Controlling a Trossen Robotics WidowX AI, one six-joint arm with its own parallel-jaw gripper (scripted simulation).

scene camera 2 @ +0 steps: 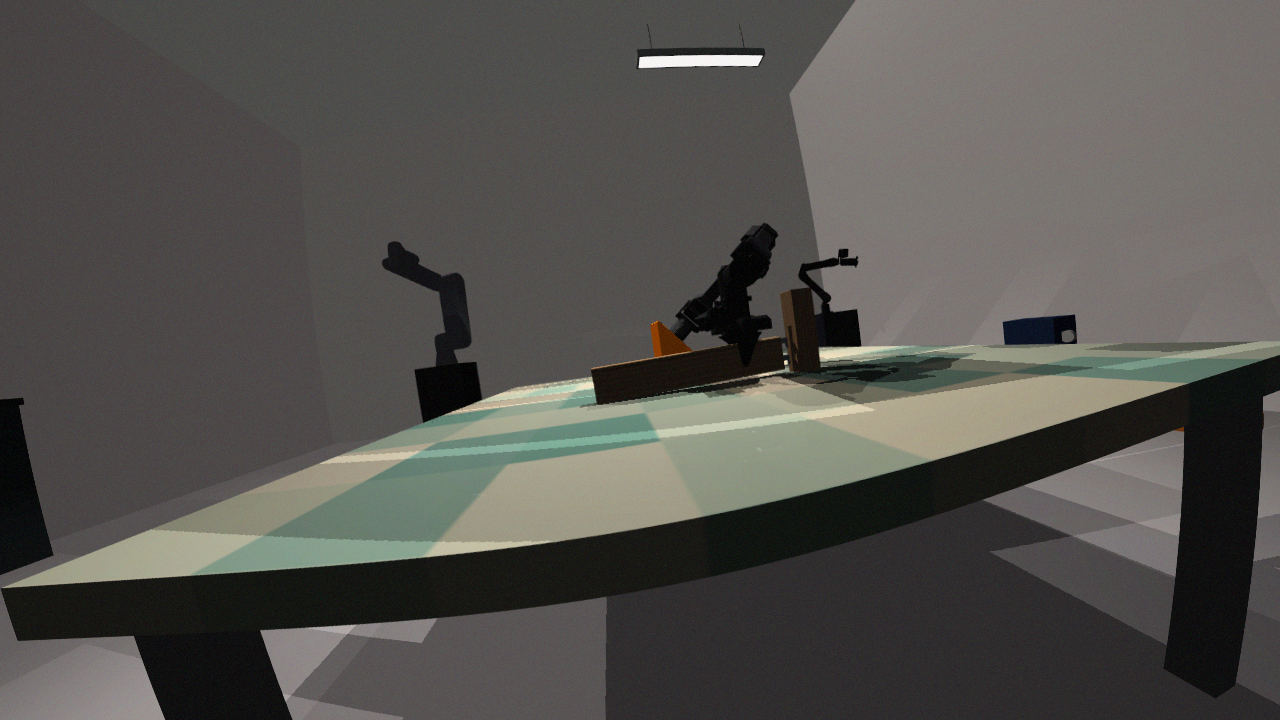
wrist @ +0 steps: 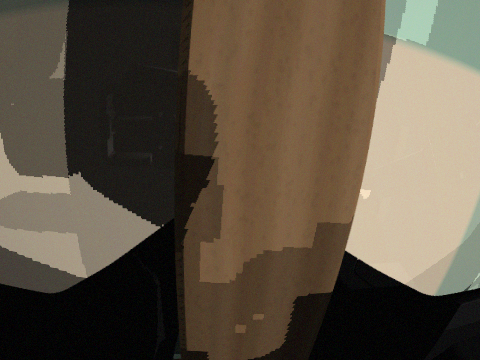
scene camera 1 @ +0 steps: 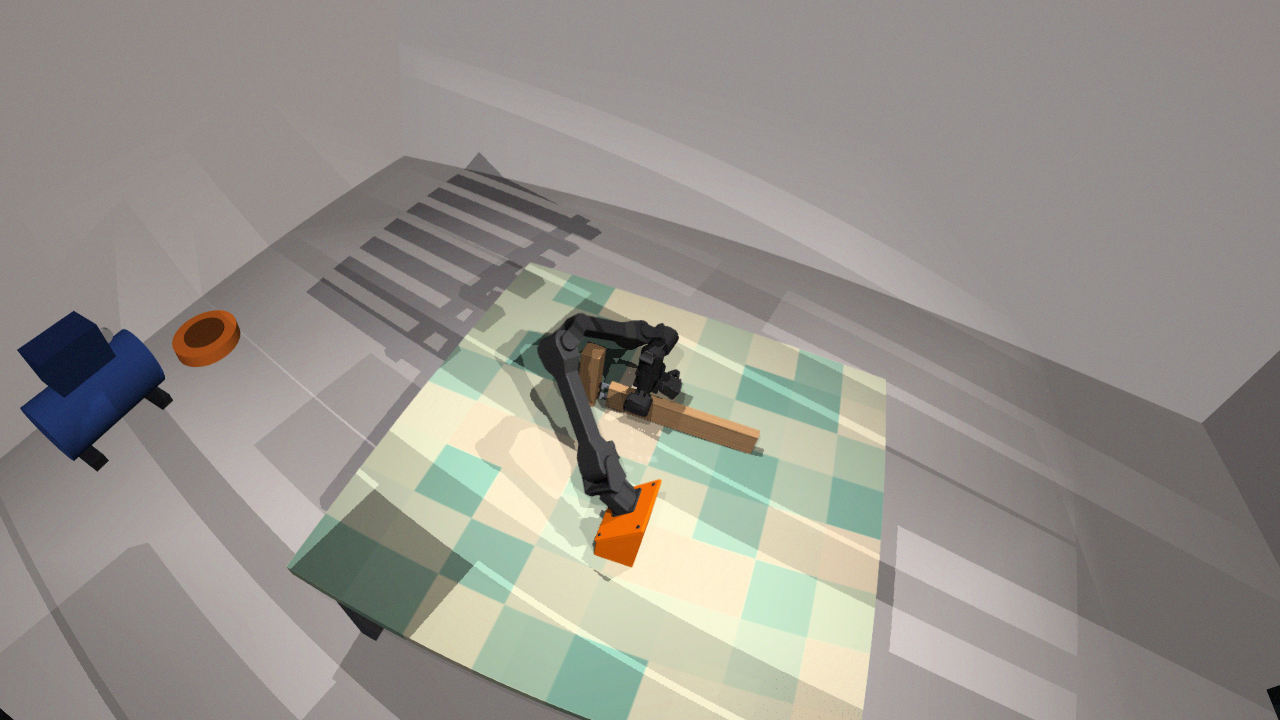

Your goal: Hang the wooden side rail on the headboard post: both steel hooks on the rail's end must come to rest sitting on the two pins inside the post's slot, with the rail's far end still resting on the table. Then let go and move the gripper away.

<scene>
my gripper: scene camera 2 742, 366; wrist; scene camera 1
wooden side rail: scene camera 2; wrist; scene camera 1 712, 428
same spot on wooden side rail: [wrist: 274, 113] = [scene camera 2: 719, 346]
same spot on my gripper: [wrist: 133, 301] = [scene camera 1: 650, 392]
</scene>
